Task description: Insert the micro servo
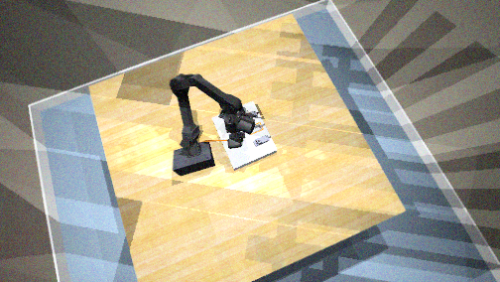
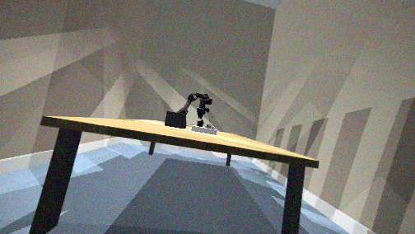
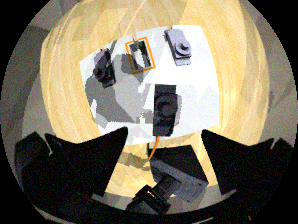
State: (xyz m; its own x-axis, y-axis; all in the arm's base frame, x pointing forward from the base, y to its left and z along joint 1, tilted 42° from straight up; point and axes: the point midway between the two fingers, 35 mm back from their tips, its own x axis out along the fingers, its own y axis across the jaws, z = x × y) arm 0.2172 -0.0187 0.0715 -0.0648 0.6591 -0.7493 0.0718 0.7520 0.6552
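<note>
The white deck lies 100 mm below my gripper tip, 20 mm to the left of it and 10 mm ahead of it.
</note>
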